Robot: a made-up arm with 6 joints.
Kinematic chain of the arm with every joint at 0, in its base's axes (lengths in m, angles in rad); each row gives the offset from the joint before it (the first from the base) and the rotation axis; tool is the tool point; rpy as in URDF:
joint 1: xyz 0 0 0.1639 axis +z
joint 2: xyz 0 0 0 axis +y
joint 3: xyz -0.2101 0 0.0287 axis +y
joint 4: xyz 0.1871 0 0.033 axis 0.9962 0 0.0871
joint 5: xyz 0 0 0 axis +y
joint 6: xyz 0.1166 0 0.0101 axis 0.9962 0 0.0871
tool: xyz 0 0 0 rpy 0 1.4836 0
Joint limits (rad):
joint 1: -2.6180..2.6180
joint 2: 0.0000..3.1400
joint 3: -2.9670..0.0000
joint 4: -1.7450..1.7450
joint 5: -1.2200..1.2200
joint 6: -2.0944..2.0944
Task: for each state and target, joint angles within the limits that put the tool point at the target. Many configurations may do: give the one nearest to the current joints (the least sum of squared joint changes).
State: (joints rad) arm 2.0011 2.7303 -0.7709 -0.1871 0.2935 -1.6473
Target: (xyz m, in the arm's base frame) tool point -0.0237 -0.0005 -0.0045
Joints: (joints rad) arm 2.1032 2.7965 -0.5588 0.3123 0.6117 -1.6473
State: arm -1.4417 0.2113 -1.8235 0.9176 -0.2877 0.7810
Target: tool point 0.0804 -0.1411 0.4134
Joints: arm -1.1182 0.7634 -0.9260 0.9032 0.1148 0.7810
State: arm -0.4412 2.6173 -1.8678 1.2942 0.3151 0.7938
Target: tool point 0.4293 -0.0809 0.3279
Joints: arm -0.2845 2.1380 -2.0394 1.3202 0.3867 0.7938
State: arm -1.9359 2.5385 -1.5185 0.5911 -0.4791 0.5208
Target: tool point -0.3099 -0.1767 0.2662
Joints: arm -2.4724 1.8318 -1.1574 0.7663 -0.7232 0.5208
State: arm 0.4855 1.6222 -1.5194 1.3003 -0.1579 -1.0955
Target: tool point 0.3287 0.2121 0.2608
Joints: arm 0.6044 1.9183 -1.4646 1.3007 -0.1097 -1.0955
